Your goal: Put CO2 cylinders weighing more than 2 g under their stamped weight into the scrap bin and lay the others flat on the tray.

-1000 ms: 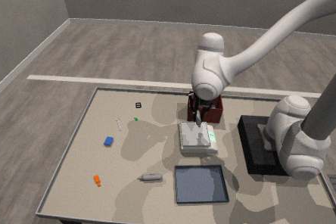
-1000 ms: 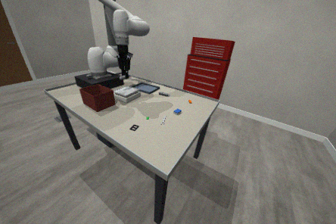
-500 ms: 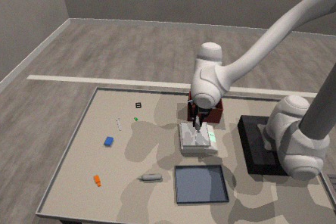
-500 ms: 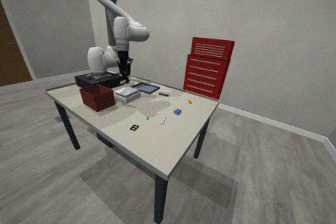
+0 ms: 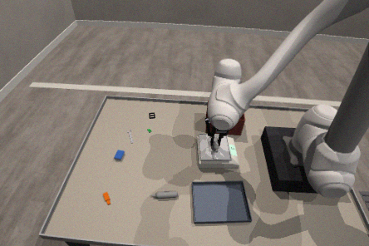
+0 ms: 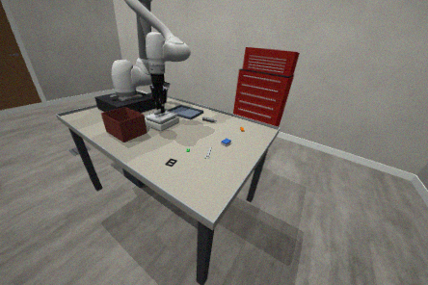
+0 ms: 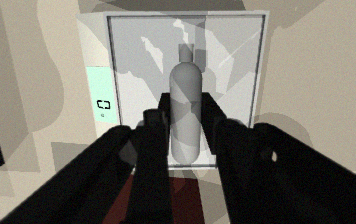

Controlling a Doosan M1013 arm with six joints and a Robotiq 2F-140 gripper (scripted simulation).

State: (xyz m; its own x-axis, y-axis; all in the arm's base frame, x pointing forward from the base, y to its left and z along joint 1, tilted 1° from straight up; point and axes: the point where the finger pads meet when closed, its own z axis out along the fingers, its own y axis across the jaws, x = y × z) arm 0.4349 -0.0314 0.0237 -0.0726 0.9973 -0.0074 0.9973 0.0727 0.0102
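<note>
Now: the scale plate 60 mm below my hand. The rest, counted from my hand: grey CO2 cylinder (30 mm below, 20 mm to the left); red scrap bin (220 mm to the right, 80 mm below, 60 mm behind); white scale (80 mm below, 10 mm behind).
</note>
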